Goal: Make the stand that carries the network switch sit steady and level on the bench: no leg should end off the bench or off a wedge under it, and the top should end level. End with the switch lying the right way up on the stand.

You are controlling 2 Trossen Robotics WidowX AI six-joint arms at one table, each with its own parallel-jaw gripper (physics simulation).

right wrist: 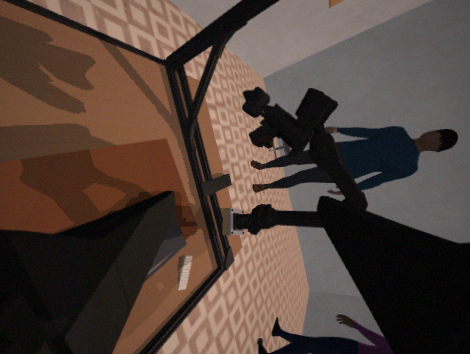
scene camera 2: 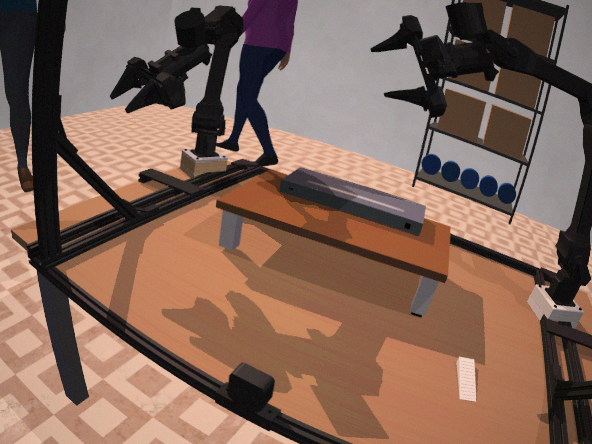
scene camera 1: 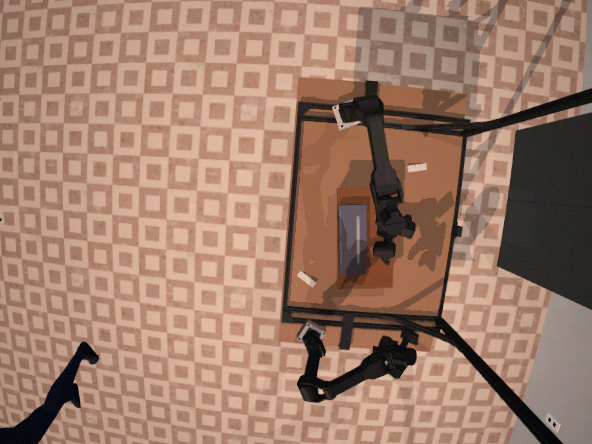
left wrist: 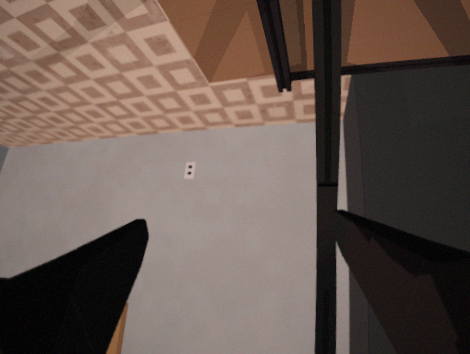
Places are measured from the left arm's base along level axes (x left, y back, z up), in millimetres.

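Where they show: left gripper, fingertip midpoint: [scene camera 2: 117,104] [left wrist: 240,224]; right gripper, fingertip midpoint: [right wrist: 247,200] [scene camera 2: 377,71]; left arm's base, link origin: [right wrist: 237,221] [scene camera 2: 204,153] [scene camera 1: 311,336]; right arm's base, link origin: [scene camera 2: 559,297] [scene camera 1: 347,113].
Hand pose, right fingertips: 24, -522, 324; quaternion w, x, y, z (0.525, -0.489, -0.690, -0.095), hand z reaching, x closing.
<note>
Things, the pixels of their centre, and the offset from my right fingertips, as dx, dy, dz.
- left leg, body centre: [scene camera 2: 231,226] -159, +124, -335
- right leg, body centre: [scene camera 2: 425,291] +38, -194, -335
- dark grey switch, body centre: [right wrist: 102,269] [scene camera 2: 356,199] [scene camera 1: 352,239] +70, +43, -266
The stand's orange-brown top [scene camera 1: 367,281] [scene camera 2: 320,235] [right wrist: 135,155] looks tilted in scene camera 2, its right end lower. Two grey legs show there, the left leg [scene camera 2: 231,230] and the right leg [scene camera 2: 425,295], with a dark strip under its foot; a gap is unclear. The dark grey switch [scene camera 1: 352,240] [scene camera 2: 352,200] [right wrist: 172,249] lies flat along the top's back side. White ridged wedges lie on the bench, one upper right [scene camera 1: 417,167] [scene camera 2: 467,379], one lower left [scene camera 1: 307,279] [right wrist: 185,273]. My left gripper [scene camera 1: 404,354] [scene camera 2: 120,103] [left wrist: 240,224] is open beyond the bench's lower edge. My right gripper [scene camera 1: 386,256] [scene camera 2: 379,72] [right wrist: 247,200] is open above the stand.
A black frame [scene camera 1: 295,200] [scene camera 2: 150,330] surrounds the bench, with posts rising from it. A dark box [scene camera 2: 251,384] sits on the front rail. A shelf rack [scene camera 2: 522,190] stands behind. People stand near the bench.
</note>
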